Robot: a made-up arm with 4 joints.
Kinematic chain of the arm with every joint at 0, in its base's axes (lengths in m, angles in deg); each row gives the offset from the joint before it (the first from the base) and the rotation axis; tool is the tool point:
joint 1: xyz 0 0 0.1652 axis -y
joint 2: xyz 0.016 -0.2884 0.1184 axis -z
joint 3: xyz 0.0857 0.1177 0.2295 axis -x
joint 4: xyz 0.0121 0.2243 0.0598 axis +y
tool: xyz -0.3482 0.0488 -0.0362
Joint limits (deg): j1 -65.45..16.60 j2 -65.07..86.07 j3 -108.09..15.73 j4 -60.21..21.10
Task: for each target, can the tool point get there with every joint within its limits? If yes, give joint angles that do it. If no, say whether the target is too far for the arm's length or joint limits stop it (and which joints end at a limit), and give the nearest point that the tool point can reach.
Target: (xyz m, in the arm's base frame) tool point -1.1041 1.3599 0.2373
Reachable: no: too far | nearest point -0.3427 0.1303 0.4340 | short by 1.460 m
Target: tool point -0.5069 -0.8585 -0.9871
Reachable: no: too far | nearest point 0.1550 -0.2235 -0.1183 | short by 1.263 m
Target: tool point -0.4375 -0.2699 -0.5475
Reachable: no: joint limits stop it (at a limit: joint 1, joint 2, joint 3, joint 4) | nearest point -0.2784 -0.1974 0.1065 | short by 0.677 m
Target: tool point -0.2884 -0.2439 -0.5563
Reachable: no: joint limits stop it (at a limit: joint 1, joint 2, joint 3, joint 4) | nearest point 0.1550 -0.2235 -0.1183 | short by 0.624 m
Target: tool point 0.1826 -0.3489 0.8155
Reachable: yes | joints -39.72 -48.22 -85.00 -9.85
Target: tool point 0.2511 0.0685 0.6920
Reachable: yes | joints -25.78 34.50 -73.47 -19.71
